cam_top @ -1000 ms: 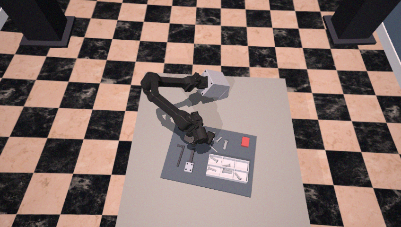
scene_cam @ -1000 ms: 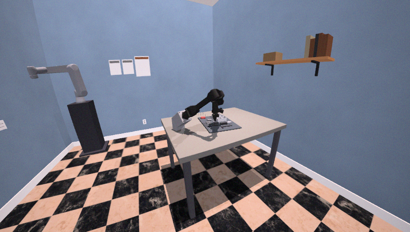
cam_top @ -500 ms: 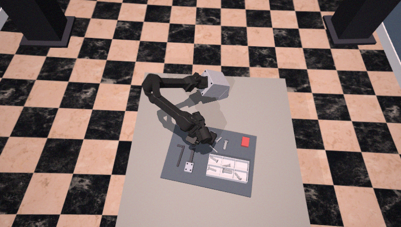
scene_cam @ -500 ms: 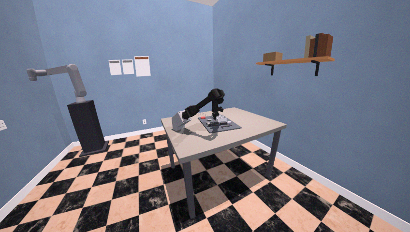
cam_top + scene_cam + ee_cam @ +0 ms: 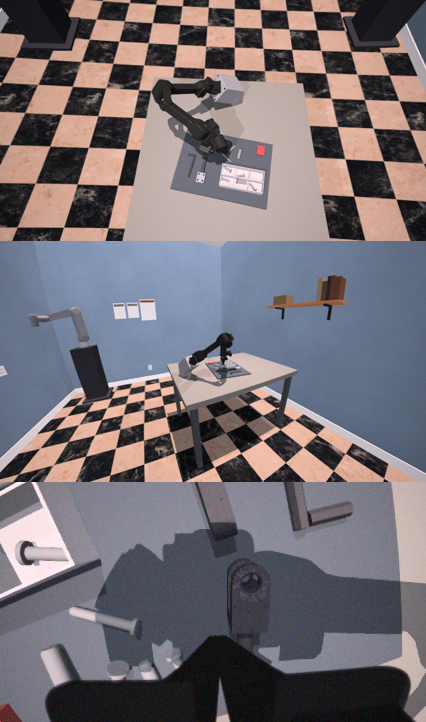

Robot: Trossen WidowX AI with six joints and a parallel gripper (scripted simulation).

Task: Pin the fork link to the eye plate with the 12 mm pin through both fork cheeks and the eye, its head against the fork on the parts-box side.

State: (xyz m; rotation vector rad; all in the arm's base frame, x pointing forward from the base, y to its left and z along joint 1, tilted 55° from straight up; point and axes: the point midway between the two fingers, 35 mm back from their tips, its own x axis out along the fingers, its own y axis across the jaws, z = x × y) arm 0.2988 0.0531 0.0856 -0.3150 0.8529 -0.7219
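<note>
Now: hand 10 mm past the dark fork link, 20 mm to the left of it and 80 mm above it. Also, from my hand: pin (40 mm ahead, 80 mm to the left, 90 mm below); eye plate (60 mm ahead, 40 mm to the right, 90 mm below); dark mat (70 mm ahead, 60 mm to the left, 100 mm below).
</note>
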